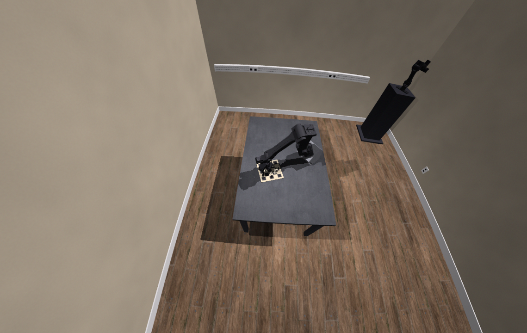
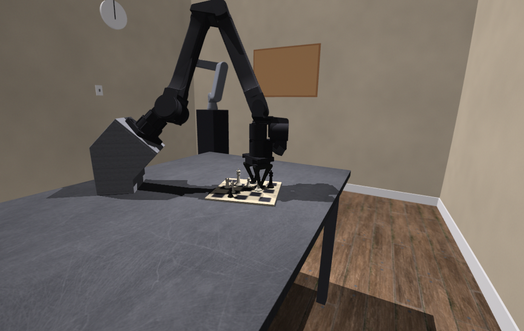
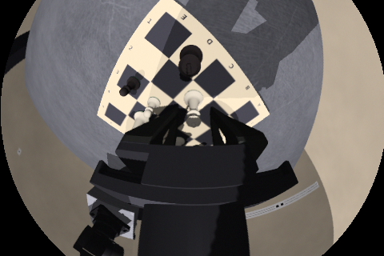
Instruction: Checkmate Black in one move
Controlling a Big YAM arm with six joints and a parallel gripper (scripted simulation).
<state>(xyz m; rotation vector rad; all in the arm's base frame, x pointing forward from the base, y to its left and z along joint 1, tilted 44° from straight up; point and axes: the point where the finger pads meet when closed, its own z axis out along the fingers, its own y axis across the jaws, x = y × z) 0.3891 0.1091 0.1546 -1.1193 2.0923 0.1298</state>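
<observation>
Now: the chessboard 40 mm behind my hand, 30 mm below it and 10 mm to the right of it. Round my hand: tall white piece (90 mm behind, 10 mm to the left); then black king (60 mm to the left, 20 mm ahead).
</observation>
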